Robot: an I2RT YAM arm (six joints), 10 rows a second.
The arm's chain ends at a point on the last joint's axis. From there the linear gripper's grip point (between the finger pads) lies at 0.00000 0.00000 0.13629 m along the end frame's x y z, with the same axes.
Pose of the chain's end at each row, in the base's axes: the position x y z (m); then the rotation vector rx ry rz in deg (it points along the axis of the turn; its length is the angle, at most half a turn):
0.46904 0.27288 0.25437 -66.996 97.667 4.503
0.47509 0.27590 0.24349 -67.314 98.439 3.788
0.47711 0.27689 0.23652 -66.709 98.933 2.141
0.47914 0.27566 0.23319 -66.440 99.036 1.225
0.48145 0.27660 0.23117 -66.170 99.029 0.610
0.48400 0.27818 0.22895 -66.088 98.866 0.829
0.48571 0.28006 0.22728 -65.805 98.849 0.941
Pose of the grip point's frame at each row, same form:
0.56339 0.34687 0.18958 -66.996 97.667 4.503
0.56950 0.34826 0.17697 -67.314 98.439 3.788
0.57356 0.34632 0.16980 -66.709 98.933 2.141
0.57671 0.34363 0.16659 -66.440 99.036 1.225
0.57989 0.34362 0.16489 -66.170 99.029 0.610
0.58239 0.34564 0.16304 -66.088 98.866 0.829
0.58428 0.34760 0.16173 -65.805 98.849 0.941

